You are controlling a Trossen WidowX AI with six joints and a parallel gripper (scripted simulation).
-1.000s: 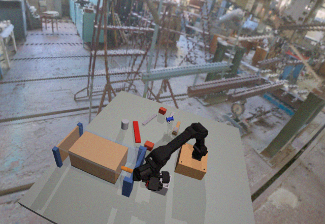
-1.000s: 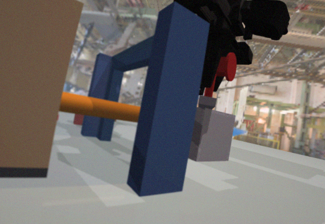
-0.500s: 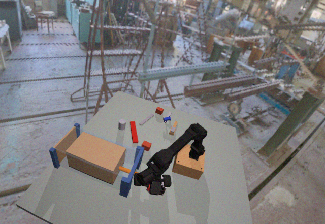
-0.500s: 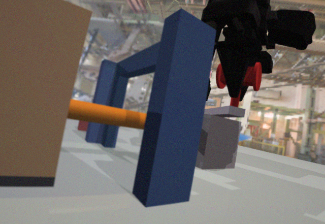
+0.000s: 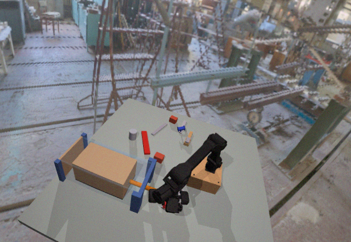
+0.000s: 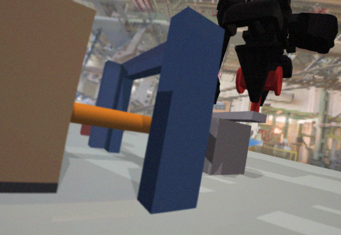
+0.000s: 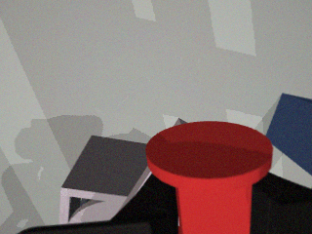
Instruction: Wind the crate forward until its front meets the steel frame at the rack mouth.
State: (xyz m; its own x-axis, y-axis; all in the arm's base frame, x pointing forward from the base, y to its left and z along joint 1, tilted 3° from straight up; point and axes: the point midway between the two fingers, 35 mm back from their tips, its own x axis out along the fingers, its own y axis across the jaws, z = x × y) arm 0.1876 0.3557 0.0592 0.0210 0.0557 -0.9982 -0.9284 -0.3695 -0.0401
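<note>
Right now my gripper tip is 10 mm past the winch handle with red knob, 40 mm to the left of it and 10 mm above it. Also, from my gripper tip: grey winch (40 mm behind, 110 mm to the right, 80 mm below); then blue steel frame (140 mm ahead, 90 mm to the right, 10 mm below); then red bar (300 mm ahead, 470 mm to the right, 110 mm below).
</note>
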